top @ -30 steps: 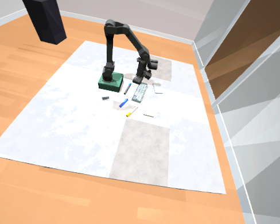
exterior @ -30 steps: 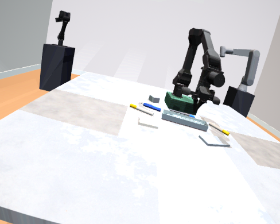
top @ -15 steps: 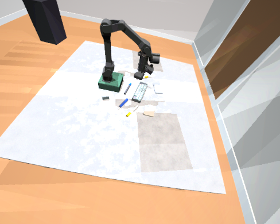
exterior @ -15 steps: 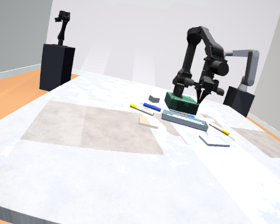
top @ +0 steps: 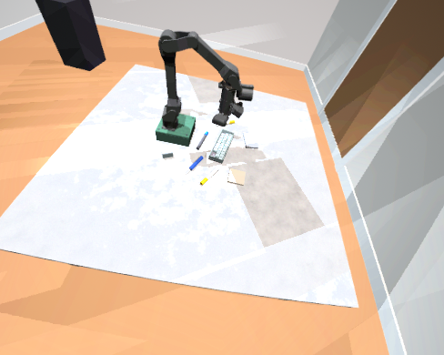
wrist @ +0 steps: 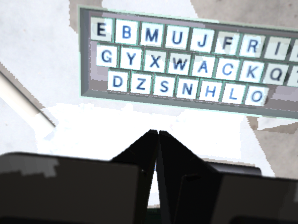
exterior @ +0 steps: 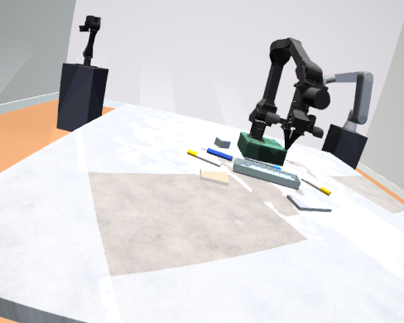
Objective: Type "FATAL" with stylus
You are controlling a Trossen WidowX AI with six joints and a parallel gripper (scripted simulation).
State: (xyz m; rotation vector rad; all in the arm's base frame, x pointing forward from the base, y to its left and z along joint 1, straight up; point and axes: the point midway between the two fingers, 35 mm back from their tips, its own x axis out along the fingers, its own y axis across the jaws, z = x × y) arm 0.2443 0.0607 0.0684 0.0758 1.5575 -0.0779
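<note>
The blue stylus is 23 cm to the right of my gripper tip, 9 cm below it and 8 cm behind it. Round my gripper tip: grey pad 17 cm ahead, 9 cm below, 6 cm to the left; grey stylus tip 26 cm to the right, 9 cm below, 9 cm behind; white block 21 cm to the right, 13 cm ahead, 9 cm below.
</note>
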